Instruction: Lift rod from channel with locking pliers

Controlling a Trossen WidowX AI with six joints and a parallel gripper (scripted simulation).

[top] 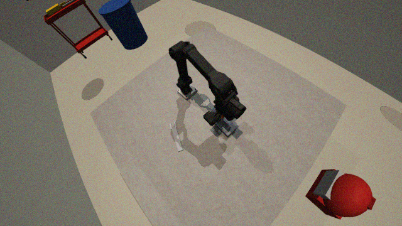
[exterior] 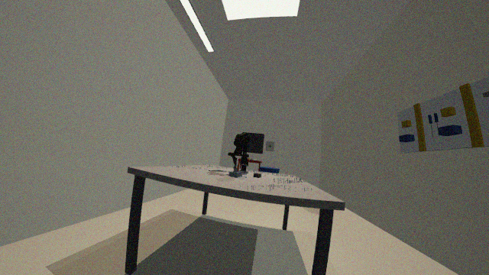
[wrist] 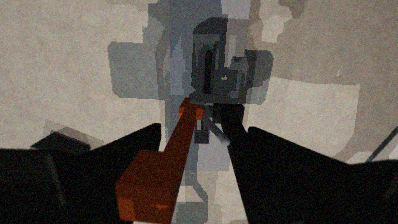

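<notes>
The grey channel block lies 80 mm below my gripper tip. Round my gripper tip: orange handle 10 mm to the left; grey holster 110 mm behind, 170 mm to the left, 90 mm below; flat fork-ended bar 130 mm behind, 250 mm to the right, 100 mm below.
</notes>
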